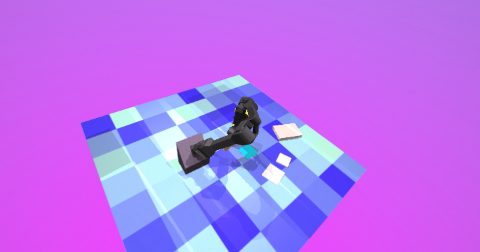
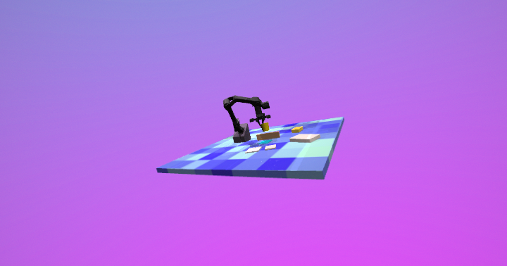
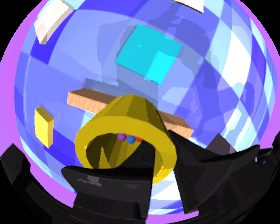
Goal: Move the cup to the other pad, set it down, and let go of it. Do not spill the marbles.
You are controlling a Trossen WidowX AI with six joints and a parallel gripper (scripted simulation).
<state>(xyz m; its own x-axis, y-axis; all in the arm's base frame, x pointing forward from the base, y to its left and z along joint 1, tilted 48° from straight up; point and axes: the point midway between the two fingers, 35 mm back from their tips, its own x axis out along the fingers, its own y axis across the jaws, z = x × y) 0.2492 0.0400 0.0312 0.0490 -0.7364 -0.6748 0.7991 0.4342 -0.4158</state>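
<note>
Right now my gripper tip is 12 cm above the cyan pad, 8 cm to the left of it and 6 cm short of it. Round my gripper tip: cup (2 cm to the left, 2 cm ahead); then pale pink slab (40 cm ahead, 10 cm below, 7 cm to the right).
</note>
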